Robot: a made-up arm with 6 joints.
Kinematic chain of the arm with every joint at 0, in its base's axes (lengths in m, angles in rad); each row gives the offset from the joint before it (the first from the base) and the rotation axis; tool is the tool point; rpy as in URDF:
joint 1: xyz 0 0 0.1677 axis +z
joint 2: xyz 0 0 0 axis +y
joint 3: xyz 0.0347 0 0.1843 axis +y
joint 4: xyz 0.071 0 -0.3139 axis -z
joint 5: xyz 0 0 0 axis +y
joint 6: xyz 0.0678 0 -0.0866 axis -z
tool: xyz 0 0 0 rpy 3.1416 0 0
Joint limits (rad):
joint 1: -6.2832..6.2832
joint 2: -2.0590..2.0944
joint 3: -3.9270..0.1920
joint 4: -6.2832..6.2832
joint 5: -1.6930..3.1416
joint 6: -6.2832..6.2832
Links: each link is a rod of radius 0.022 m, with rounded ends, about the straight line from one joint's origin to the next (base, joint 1, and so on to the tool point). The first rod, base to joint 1, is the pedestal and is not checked.
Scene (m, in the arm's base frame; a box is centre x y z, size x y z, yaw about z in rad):
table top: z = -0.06
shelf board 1: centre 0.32 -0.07 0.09 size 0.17 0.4 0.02 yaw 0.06
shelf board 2: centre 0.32 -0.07 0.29 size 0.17 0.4 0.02 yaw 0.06
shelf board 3: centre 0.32 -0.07 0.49 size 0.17 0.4 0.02 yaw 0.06
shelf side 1: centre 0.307 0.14 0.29 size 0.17 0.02 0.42 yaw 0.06
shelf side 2: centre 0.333 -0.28 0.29 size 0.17 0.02 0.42 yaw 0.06
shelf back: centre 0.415 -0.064 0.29 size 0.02 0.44 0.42 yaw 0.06
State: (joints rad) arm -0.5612 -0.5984 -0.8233 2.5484 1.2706 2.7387
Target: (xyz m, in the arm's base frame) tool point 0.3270 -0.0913 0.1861
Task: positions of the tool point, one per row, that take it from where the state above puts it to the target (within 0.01 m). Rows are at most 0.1 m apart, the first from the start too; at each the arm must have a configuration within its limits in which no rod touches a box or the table.
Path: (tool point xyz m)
1: 0.2470 -0.1657 0.4104
2: 0.1915 -0.1675 0.4098
3: 0.1448 -0.1627 0.4011
4: 0.1625 -0.1680 0.3541
5: 0.1705 -0.1631 0.3060
6: 0.1681 -0.1493 0.2601
7: 0.1558 -0.1284 0.2194
8: 0.1342 -0.1029 0.1861
9: 0.1725 -0.1131 0.1895
10: 0.2097 -0.1178 0.1905
11: 0.2447 -0.1174 0.1899
12: 0.2763 -0.1125 0.1884
13: 0.3039 -0.1036 0.1869
14: 0.3270 -0.0913 0.1861

